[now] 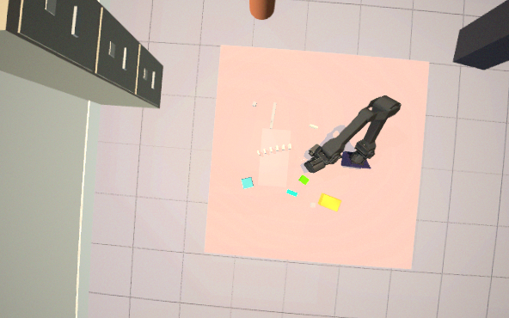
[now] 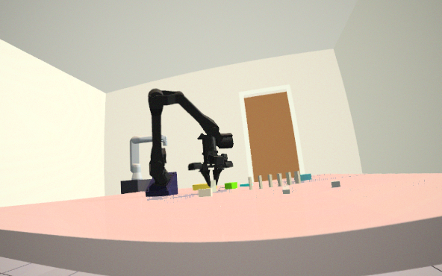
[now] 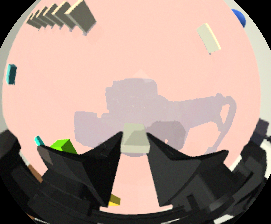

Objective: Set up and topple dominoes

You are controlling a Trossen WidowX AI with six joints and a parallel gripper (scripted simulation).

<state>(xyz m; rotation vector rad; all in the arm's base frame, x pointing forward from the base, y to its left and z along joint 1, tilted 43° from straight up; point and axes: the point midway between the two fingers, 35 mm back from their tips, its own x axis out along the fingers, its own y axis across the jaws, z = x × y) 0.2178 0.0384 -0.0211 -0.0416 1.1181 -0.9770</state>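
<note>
My gripper tip is now 140 mm to the right of the green block, 30 mm short of it and 10 mm above it. Also, from my gripper tip: small cyan block 240 mm to the left, 80 mm ahead, 20 mm below; then thin strip 300 mm ahead, 200 mm to the right, 20 mm below; then yellow block 240 mm to the left, 150 mm behind, 10 mm below.
</note>
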